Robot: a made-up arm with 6 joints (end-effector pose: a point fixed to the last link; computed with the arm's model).
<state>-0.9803 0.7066 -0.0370 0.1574 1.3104 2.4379</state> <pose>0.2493 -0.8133 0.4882 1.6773 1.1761 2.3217</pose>
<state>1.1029 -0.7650 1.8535 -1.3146 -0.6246 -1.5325</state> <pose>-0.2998 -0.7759 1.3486 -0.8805 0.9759 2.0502</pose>
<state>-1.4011 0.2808 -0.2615 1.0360 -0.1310 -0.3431</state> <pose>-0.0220 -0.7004 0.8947 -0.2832 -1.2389 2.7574</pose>
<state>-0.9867 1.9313 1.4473 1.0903 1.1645 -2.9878</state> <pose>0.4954 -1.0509 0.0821 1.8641 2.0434 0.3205</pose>
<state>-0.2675 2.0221 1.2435 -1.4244 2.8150 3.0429</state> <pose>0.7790 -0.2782 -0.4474 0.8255 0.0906 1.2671</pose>
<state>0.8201 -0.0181 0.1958 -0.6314 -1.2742 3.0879</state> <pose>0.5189 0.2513 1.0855 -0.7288 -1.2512 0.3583</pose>
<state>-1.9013 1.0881 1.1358 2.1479 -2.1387 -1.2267</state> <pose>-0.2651 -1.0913 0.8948 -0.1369 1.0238 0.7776</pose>
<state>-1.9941 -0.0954 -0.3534 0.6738 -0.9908 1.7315</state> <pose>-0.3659 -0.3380 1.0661 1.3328 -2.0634 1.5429</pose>
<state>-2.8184 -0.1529 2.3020 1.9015 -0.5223 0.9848</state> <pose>0.6127 0.1982 1.2633 0.4596 0.8198 -0.4231</pose>
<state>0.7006 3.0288 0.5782 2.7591 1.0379 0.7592</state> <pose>-0.3643 -0.1123 -0.6619 -0.4961 0.4047 1.9221</pose>
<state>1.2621 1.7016 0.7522 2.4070 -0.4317 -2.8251</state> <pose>0.1775 1.0405 -0.0103 -0.3755 1.3929 -0.8423</pose>
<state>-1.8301 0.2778 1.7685 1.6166 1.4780 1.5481</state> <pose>-0.0668 0.0281 1.6873 2.0118 1.6752 -0.2858</pose>
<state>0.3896 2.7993 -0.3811 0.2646 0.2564 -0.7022</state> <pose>-0.2756 -0.3312 -0.1636 1.3924 -1.3310 1.2610</pose>
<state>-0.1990 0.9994 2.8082 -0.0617 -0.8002 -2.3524</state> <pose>0.3124 -0.2979 1.3081 1.4046 1.5119 1.0955</pose>
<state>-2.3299 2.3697 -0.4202 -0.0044 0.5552 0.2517</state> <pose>-0.0645 0.2710 -0.1722 -1.1856 -1.9156 0.3802</pose>
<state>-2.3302 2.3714 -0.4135 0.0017 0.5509 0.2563</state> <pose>-0.0650 0.2708 -0.1767 -1.1870 -1.9242 0.3865</pose>
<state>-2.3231 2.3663 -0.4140 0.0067 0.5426 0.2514</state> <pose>-0.0696 0.2677 -0.1780 -1.1829 -1.9307 0.3856</pose>
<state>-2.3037 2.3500 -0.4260 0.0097 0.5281 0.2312</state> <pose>-0.0807 0.2596 -0.1739 -1.1692 -1.9333 0.3740</pose>
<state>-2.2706 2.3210 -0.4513 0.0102 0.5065 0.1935</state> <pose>-0.0984 0.2455 -0.1634 -1.1442 -1.9304 0.3501</pose>
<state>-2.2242 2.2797 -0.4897 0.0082 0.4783 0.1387</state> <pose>-0.1210 0.2249 -0.1461 -1.1071 -1.9200 0.3159</pose>
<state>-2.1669 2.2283 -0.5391 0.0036 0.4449 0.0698</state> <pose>-0.1456 0.1986 -0.1224 -1.0587 -1.9006 0.2752</pose>
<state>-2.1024 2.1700 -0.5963 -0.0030 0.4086 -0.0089</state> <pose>-0.1693 0.1682 -0.0936 -1.0019 -1.8713 0.2336</pose>
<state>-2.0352 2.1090 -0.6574 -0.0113 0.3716 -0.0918</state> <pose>-0.1894 0.1361 -0.0612 -0.9405 -1.8332 0.1952</pose>
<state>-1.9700 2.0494 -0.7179 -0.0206 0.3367 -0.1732</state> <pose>-0.2047 0.1051 -0.0279 -0.8799 -1.7887 0.1640</pose>
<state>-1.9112 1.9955 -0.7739 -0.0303 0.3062 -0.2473</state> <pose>-0.2151 0.0780 0.0040 -0.8248 -1.7424 0.1407</pose>
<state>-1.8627 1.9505 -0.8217 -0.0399 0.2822 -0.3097</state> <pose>-0.2213 0.0564 0.0321 -0.7796 -1.6984 0.1252</pose>
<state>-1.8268 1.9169 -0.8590 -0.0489 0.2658 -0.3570</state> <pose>-0.2245 0.0412 0.0545 -0.7463 -1.6613 0.1155</pose>
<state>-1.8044 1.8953 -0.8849 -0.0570 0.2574 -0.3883</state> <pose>-0.2259 0.0324 0.0705 -0.7259 -1.6331 0.1097</pose>
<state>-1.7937 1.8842 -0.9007 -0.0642 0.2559 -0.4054</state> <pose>-0.2262 0.0288 0.0807 -0.7164 -1.6140 0.1063</pose>
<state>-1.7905 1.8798 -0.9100 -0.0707 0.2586 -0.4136</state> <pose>-0.2260 0.0283 0.0871 -0.7136 -1.6009 0.1039</pose>
